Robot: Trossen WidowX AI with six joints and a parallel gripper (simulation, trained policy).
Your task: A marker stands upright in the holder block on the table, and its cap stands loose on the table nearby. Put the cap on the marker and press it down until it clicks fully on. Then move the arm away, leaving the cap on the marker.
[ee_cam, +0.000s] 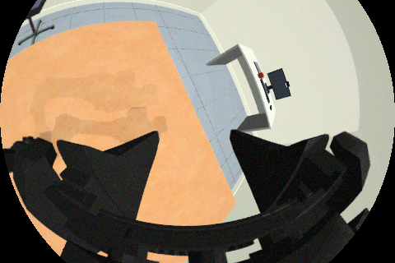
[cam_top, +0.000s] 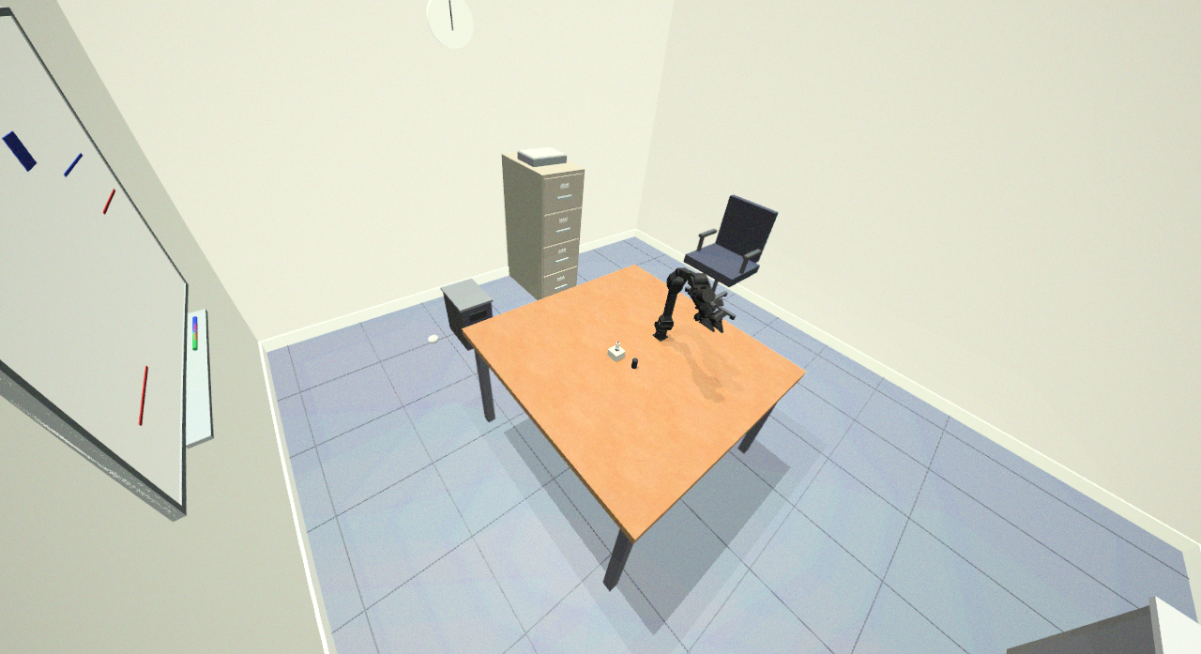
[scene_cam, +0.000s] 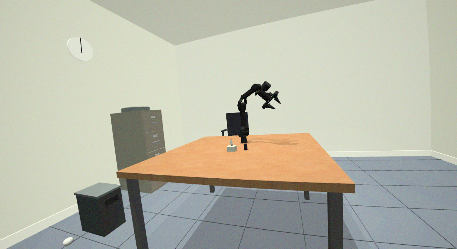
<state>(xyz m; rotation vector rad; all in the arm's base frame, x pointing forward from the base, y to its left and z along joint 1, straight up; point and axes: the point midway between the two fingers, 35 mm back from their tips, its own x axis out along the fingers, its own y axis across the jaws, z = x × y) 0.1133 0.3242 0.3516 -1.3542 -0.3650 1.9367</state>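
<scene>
Now: the black cap 30 cm below my gripper tip, 27 cm to the right of it and 18 cm ahead of it. The rest, counted from my gripper tip: holder block 38 cm to the right, 31 cm below, 21 cm ahead.
</scene>
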